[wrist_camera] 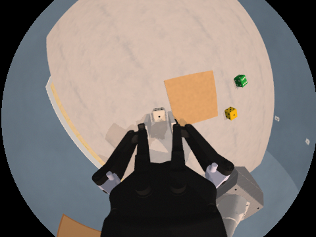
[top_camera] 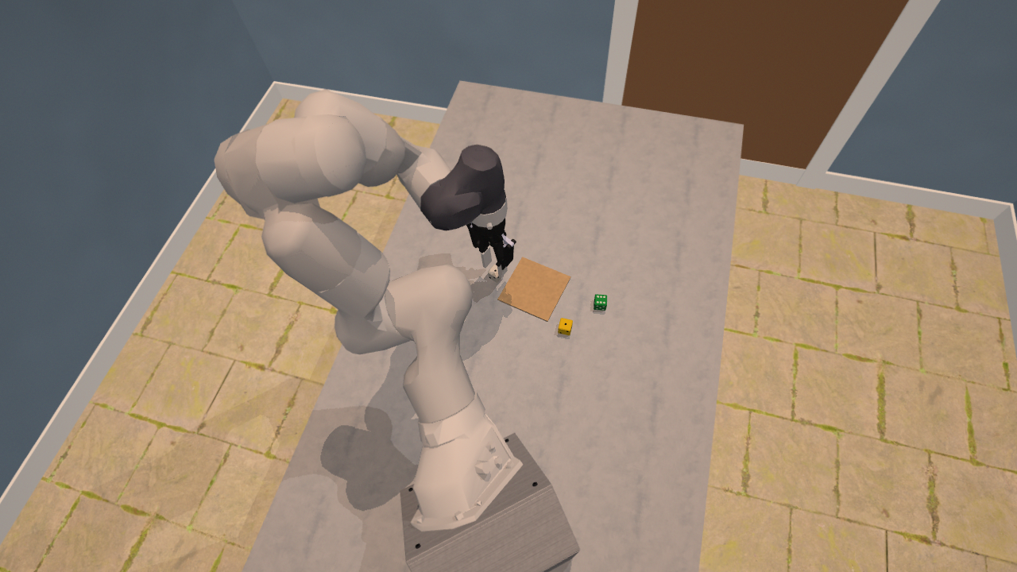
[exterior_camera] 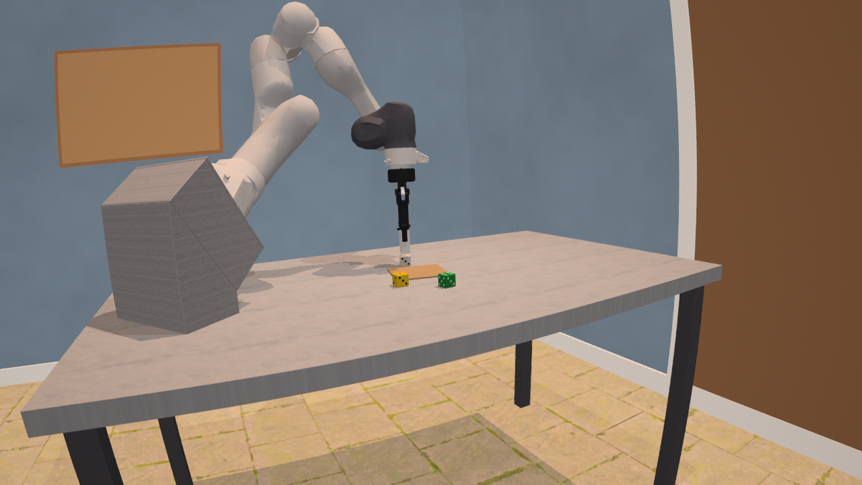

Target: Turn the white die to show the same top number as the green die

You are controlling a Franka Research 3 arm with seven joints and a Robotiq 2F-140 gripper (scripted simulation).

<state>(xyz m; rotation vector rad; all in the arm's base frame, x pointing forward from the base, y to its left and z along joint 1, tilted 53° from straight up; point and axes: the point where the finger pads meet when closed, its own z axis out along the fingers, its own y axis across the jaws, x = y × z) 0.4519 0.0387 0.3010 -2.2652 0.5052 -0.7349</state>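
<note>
My hand is 60 mm above the white die. Round my hand: mat (10 mm ahead, 110 mm to the right, 70 mm below); then yellow die (60 mm behind, 220 mm to the right, 60 mm below); then green die (30 mm ahead, 270 mm to the right, 60 mm below).
</note>
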